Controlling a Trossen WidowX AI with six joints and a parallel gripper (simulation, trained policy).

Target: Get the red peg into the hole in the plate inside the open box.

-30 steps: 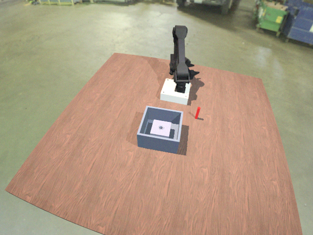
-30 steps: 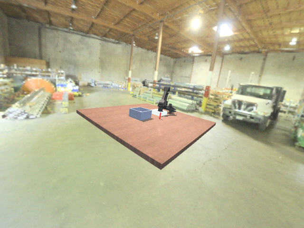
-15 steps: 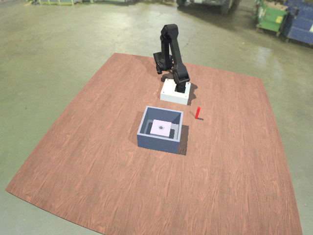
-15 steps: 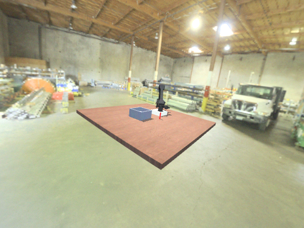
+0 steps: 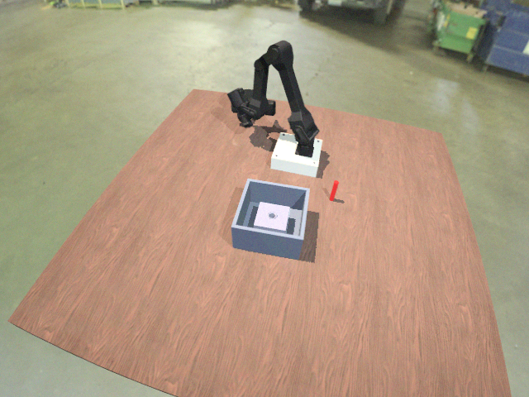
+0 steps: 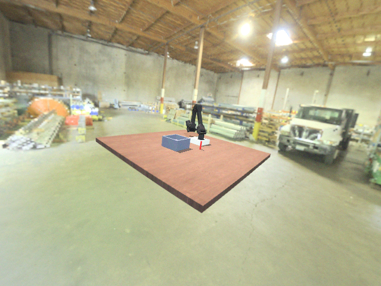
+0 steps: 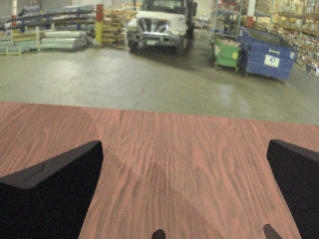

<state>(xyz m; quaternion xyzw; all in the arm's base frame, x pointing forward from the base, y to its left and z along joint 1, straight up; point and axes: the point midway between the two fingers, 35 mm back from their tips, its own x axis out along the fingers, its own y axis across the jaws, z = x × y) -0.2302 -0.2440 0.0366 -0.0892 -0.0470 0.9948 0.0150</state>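
My gripper tip is now 43 cm short of the red peg, 37 cm to the right of it and 4 cm above it. The rest, counted from my gripper tip: white plate (60 cm ahead, 20 cm to the left, 3 cm below); then blue box (60 cm ahead, 20 cm to the left, 5 cm below).
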